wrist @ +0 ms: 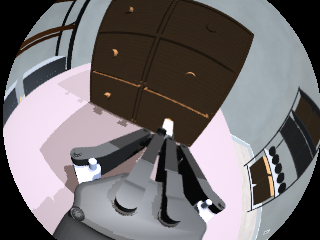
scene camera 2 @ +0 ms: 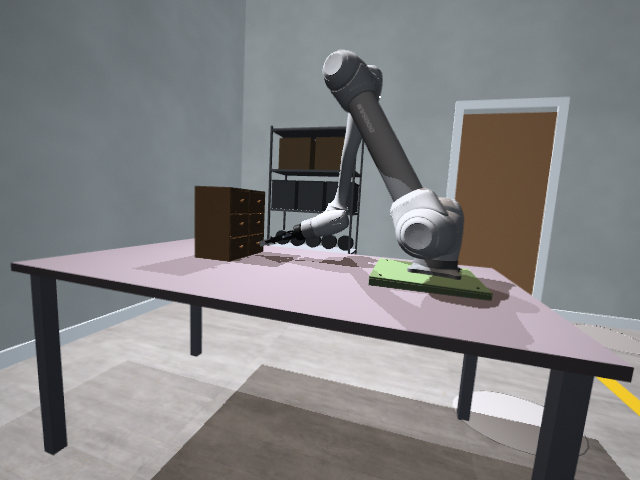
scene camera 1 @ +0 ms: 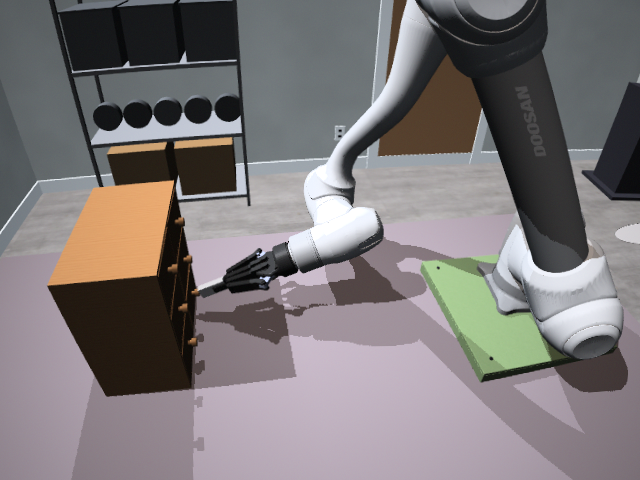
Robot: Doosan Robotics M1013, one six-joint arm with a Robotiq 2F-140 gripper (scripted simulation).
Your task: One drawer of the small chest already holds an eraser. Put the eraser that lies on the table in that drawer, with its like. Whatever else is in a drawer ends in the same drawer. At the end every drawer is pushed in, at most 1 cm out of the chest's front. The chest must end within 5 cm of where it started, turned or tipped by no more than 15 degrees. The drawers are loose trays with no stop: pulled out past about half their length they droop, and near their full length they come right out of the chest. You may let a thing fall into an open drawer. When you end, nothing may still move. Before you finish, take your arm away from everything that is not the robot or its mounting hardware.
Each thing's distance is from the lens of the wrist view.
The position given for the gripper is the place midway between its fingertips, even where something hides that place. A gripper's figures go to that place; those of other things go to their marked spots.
gripper (wrist: 166, 126): 0.21 m
drawer (wrist: 154, 107): 0.22 m
drawer (wrist: 123, 94): 0.24 m
